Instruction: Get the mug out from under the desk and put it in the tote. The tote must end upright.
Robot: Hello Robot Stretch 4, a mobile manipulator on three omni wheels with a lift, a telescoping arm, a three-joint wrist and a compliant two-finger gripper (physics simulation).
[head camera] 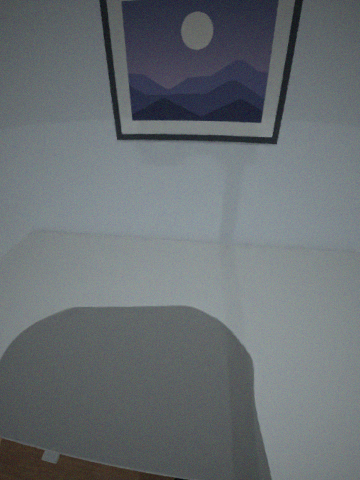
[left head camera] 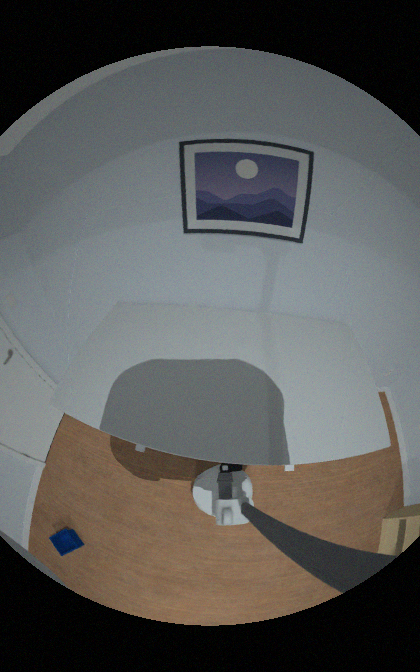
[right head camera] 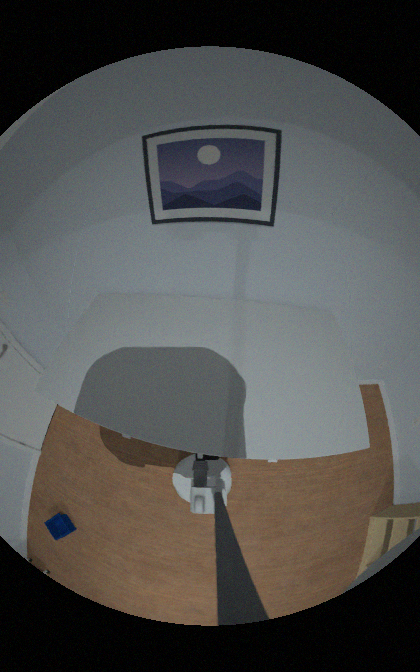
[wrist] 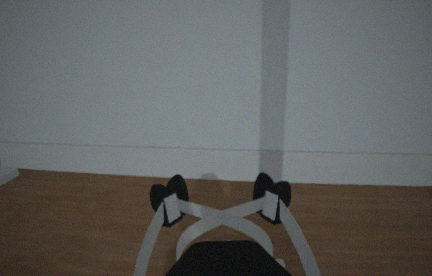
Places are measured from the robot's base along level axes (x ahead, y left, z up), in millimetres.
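Pixels of known places: gripper, fingertip midpoint: (wrist: 220, 189).
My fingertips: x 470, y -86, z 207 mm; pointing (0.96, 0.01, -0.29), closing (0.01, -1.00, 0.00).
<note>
Behind a point stands the place of what it marks.
The white desk (head camera: 320, 360) @(y -381, x 362, z 923 mm) (left head camera: 335, 395) (right head camera: 310, 395) @(y -448, x 316, z 923 mm) fills the middle of the head views, with a large shadow on its top. My gripper (wrist: 220, 189) @(y -86, x 470, z 207 mm) is open in the wrist view, its fingertips apart with no thing between them; the desk top hides it in the head views. The mug cannot be made out in any view. A small pale piece shows low beside the right of the gripper's dark body, too little to identify. The blue tote (left head camera: 66, 541) (right head camera: 60, 526) @(y 1337, x -884, z -25 mm) stands on the floor at the lower left, behind and left of my base.
The wrist view faces the wall (wrist: 125, 75) @(y 153, x 968, z 259 mm) and its baseboard above the wooden floor (wrist: 75, 220) @(y 237, x 741, z -27 mm). Small white parts of the desk feet (head camera: 50, 456) (left head camera: 140, 447) show at the desk's front edge. A tan shelf unit (left head camera: 389, 537) (right head camera: 395, 511) stands at the lower right.
</note>
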